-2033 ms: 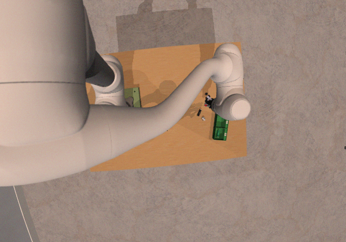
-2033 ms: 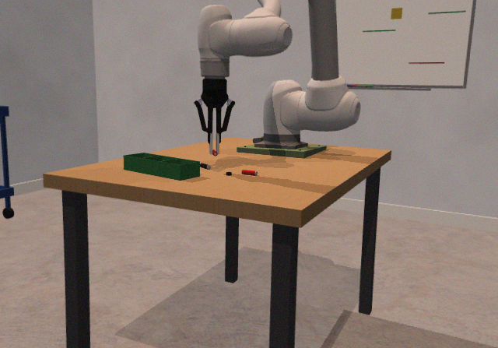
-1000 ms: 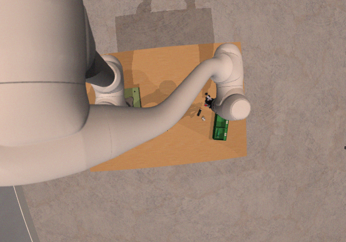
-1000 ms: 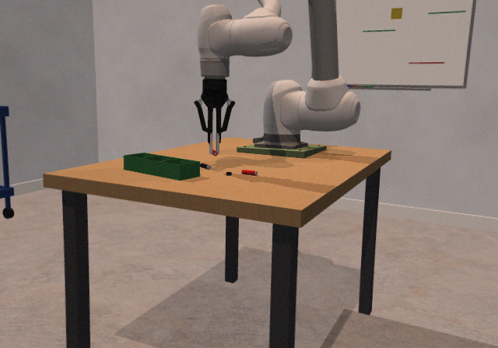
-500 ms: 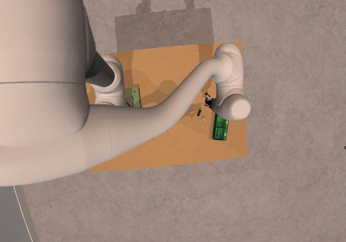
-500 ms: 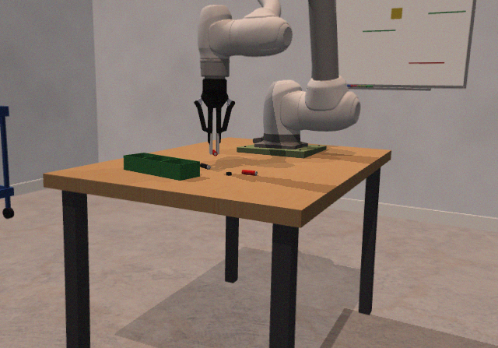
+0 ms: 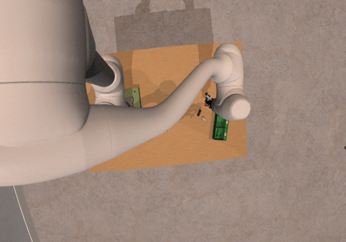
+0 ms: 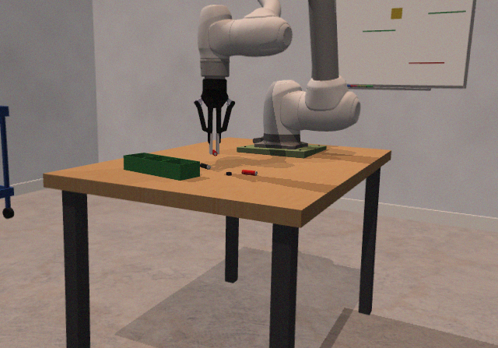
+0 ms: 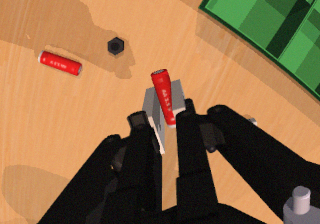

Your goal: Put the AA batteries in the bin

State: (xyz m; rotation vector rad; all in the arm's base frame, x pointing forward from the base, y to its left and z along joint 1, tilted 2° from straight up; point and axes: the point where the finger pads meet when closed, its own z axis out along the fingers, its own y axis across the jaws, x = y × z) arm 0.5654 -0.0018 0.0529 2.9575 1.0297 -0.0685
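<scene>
My hand is 22 cm to the left of the green AA battery, 8 cm short of it and 8 cm above it. From my hand the other things lie so: small white block (10 cm to the right, 8 cm below, 2 cm behind); then small black round piece (9 cm below, 6 cm to the left, 2 cm ahead); then black AA battery (9 cm below, 6 cm to the right, 4 cm behind).
</scene>
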